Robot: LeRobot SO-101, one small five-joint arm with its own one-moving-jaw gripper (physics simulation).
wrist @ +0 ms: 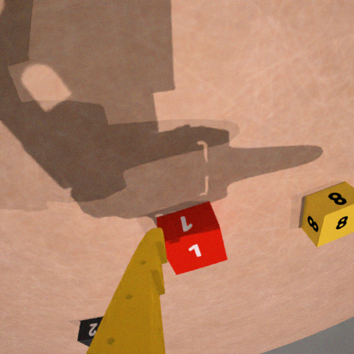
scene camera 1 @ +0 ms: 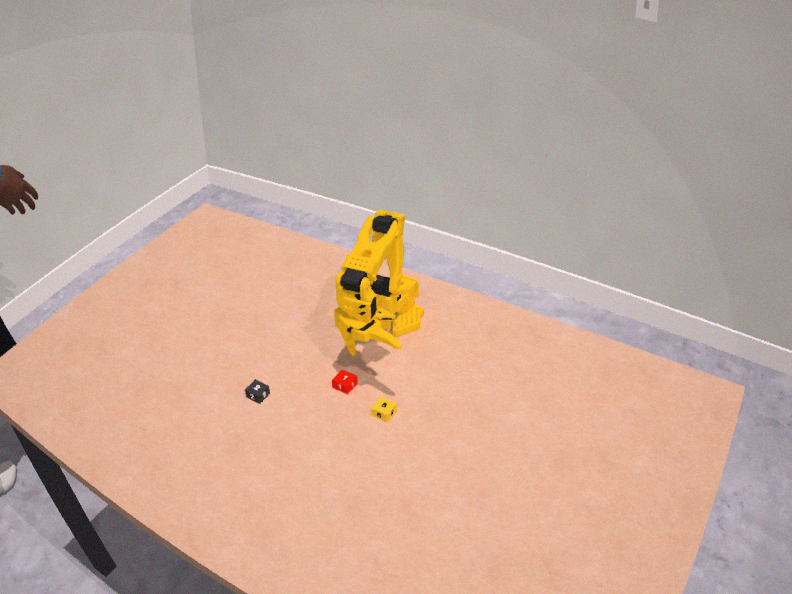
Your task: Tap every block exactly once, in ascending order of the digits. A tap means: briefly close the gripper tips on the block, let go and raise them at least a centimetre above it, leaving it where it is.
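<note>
A red block [scene camera 1: 344,381] [wrist: 197,247] with the digit 1 lies on the table. A black block [scene camera 1: 257,391] [wrist: 89,330] with the digit 2 lies to its left, partly hidden behind the fixed jaw in the wrist view. A yellow block [scene camera 1: 383,409] [wrist: 330,215] with the digit 8 lies to the right of the red one. My gripper [scene camera 1: 375,349] is fully open and empty, raised above the table on the robot's side of the red block. In the wrist view the notched fixed jaw shows, its tip overlapping the red block's left edge; the moving jaw is out of the picture.
The three blocks stand apart from each other on the wooden table [scene camera 1: 511,460]. The arm's shadow falls on the table beside the red block. The table's edge shows at the lower right of the wrist view. A person's hand [scene camera 1: 15,189] shows at the far left, away from the table.
</note>
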